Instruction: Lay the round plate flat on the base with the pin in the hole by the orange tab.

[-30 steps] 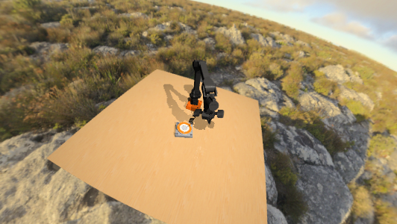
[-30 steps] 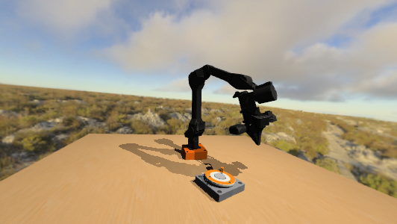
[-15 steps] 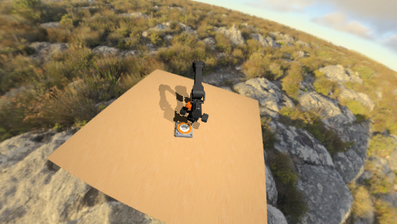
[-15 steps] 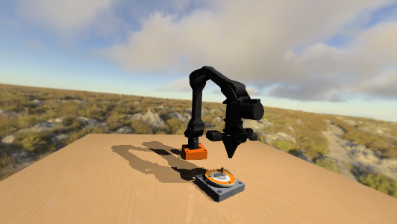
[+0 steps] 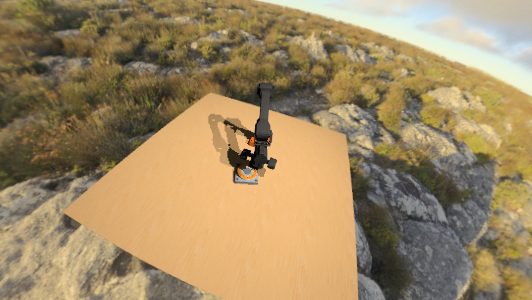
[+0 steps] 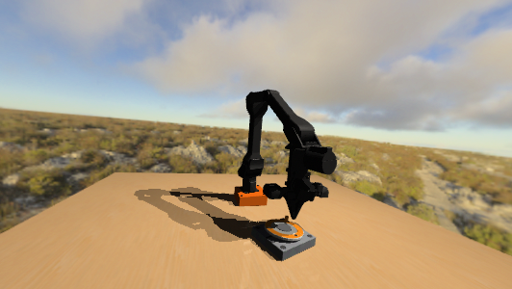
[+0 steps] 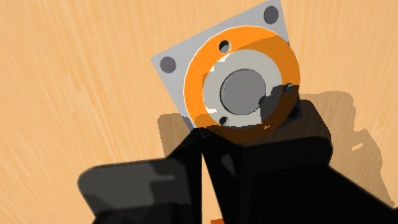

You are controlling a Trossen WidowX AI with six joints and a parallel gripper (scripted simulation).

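Now: the square grey base 20 mm ahead of my gripper tip, 50 mm to the right of it and 20 mm below it.
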